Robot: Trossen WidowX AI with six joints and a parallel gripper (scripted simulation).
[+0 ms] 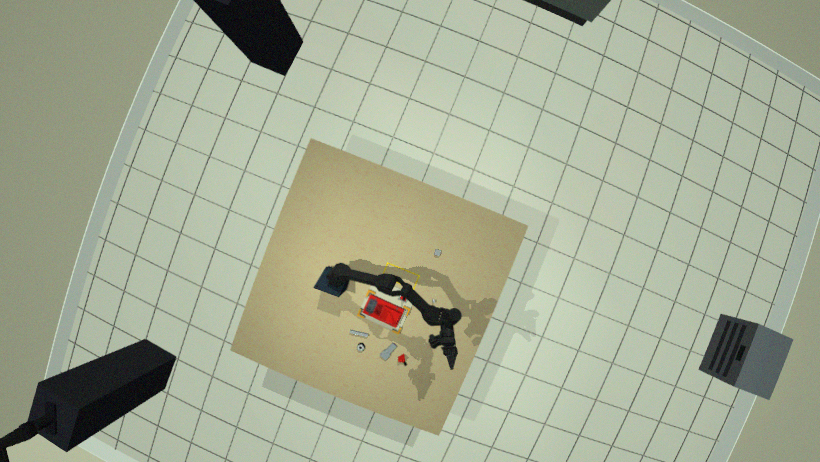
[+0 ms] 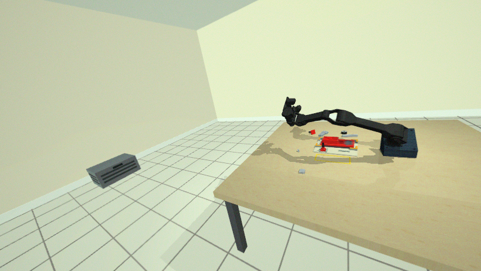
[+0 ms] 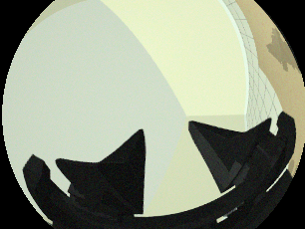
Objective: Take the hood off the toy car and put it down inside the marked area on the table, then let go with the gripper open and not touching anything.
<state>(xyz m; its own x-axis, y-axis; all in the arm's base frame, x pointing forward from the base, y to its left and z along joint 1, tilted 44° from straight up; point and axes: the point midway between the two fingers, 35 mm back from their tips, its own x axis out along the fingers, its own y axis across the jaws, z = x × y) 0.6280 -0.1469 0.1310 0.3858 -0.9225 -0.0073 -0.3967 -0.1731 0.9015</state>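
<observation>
Right now my gripper tip is 29 cm past the red hood, 2 cm to the left of it and 32 cm above it. From my gripper tip the other things lie so: wheel (36 cm behind, 26 cm to the right, 35 cm below); then grey bar (40 cm behind, 20 cm to the right, 35 cm below).
</observation>
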